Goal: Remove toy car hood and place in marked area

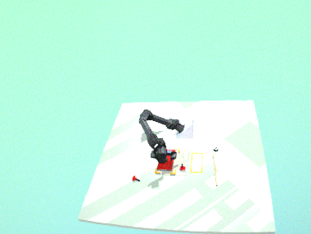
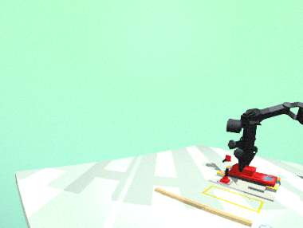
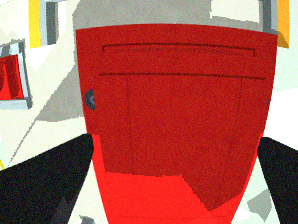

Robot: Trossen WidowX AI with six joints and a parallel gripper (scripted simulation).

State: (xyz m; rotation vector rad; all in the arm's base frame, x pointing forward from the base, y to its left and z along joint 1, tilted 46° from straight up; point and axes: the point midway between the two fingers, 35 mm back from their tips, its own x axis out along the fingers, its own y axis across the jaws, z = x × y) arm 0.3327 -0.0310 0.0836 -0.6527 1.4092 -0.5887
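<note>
My gripper tip is right at the red hood. The rest, counted from my gripper tip: grey wheel (370 mm to the left, 180 mm behind, 30 mm below); thin wooden stick (370 mm to the left, 30 mm below, 10 mm ahead).
</note>
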